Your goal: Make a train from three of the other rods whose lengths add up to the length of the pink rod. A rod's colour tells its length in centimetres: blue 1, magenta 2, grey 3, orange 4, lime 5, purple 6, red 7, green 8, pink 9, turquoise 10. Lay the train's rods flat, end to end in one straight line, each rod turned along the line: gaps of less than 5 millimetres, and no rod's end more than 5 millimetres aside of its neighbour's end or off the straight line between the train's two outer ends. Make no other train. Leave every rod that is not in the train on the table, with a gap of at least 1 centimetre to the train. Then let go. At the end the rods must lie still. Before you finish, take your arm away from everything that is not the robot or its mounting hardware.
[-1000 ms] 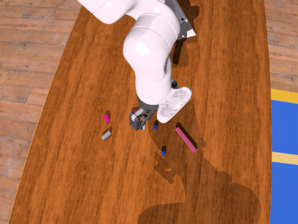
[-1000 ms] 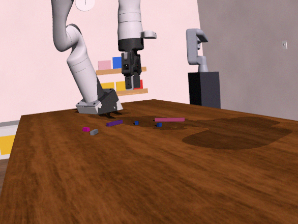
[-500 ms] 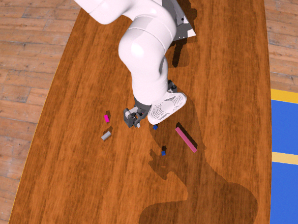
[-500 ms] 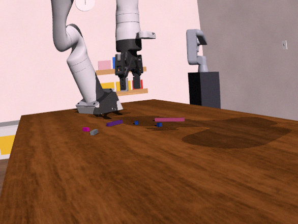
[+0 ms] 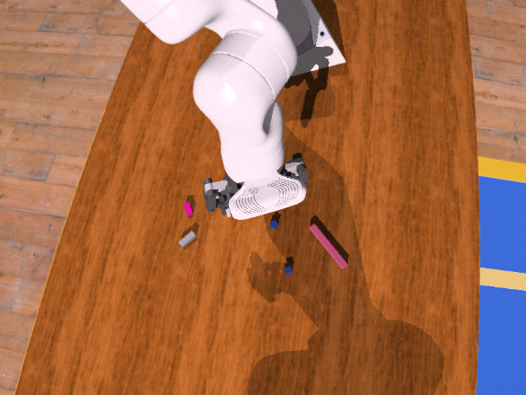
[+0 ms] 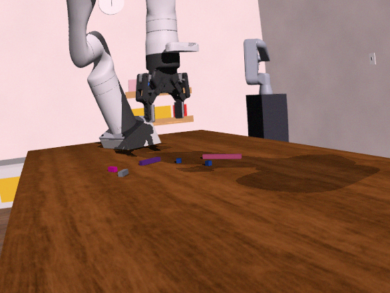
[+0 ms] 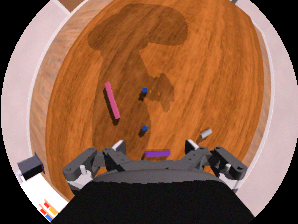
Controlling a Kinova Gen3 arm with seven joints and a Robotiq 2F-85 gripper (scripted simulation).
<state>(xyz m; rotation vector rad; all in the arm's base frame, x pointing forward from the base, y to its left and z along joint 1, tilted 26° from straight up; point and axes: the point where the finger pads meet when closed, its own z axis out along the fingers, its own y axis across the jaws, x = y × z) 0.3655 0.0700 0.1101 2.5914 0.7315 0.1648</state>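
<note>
Right now my hand is 13 cm to the left of the magenta rod and 10 cm above it. Also, from my hand: small blue rod: 7 cm ahead, 6 cm to the left, 10 cm below; pink rod: 2 cm ahead, 12 cm to the left, 10 cm below; purple rod: 4 cm behind, 3 cm to the right, 10 cm below.
</note>
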